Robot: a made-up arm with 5 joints. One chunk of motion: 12 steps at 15 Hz.
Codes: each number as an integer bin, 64 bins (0 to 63) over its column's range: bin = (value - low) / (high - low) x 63, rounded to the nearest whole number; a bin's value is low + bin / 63 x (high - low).
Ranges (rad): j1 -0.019..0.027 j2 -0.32..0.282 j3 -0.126..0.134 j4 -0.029..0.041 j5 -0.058..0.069
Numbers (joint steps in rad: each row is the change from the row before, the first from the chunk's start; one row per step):
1: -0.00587 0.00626 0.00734 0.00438 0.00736
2: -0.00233 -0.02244 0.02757 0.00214 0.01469
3: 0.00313 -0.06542 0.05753 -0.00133 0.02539
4: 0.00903 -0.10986 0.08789 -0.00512 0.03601
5: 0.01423 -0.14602 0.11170 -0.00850 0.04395
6: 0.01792 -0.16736 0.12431 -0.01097 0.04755
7: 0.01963 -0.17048 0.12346 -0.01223 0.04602
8: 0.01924 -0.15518 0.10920 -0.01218 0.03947
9: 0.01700 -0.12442 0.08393 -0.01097 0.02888
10: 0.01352 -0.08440 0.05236 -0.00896 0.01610
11: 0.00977 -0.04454 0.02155 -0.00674 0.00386
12: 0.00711 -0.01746 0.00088 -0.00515 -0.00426
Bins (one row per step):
1: 18 34 32 30 32
2: 23 31 37 28 36
3: 30 27 44 25 41
4: 38 22 52 21 47
5: 46 18 58 18 51
6: 51 16 61 16 52
7: 53 16 60 15 52
8: 52 17 57 15 48
9: 49 20 51 16 43
10: 45 25 43 18 37
11: 39 29 36 20 31
12: 36 32 31 21 27

